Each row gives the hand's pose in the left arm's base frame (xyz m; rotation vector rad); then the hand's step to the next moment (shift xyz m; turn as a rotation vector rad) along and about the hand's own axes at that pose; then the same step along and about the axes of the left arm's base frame.
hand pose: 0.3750 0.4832 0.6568 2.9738 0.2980 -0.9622
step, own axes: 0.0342 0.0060 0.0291 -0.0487 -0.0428 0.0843
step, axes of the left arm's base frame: 0.0114 -0.0015 -0.0438 -0.0953 0.0283 -0.0378
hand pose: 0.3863 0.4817 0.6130 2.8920 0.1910 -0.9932
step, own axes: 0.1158 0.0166 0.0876 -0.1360 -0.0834 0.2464
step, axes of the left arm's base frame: 0.0399 -0.0157 -0.1397 -0.2677 0.0419 -0.1129
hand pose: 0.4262 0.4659 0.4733 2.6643 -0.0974 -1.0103
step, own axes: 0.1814 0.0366 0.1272 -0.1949 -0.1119 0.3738
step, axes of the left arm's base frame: 0.0541 -0.0958 -0.1958 -0.3969 0.0477 -0.1744
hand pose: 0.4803 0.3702 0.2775 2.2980 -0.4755 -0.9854
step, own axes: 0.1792 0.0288 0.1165 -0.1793 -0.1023 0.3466
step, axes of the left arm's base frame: 0.0294 -0.1599 -0.1417 -0.3672 0.0424 -0.1615
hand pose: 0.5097 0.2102 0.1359 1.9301 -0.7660 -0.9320
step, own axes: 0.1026 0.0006 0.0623 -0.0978 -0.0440 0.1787
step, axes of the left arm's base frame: 0.0034 -0.1066 -0.0551 -0.1936 0.0220 -0.0740
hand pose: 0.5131 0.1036 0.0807 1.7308 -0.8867 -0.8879
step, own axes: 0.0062 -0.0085 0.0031 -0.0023 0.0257 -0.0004
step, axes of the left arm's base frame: 0.0016 -0.0044 -0.0099 -0.0050 -0.0048 0.0248
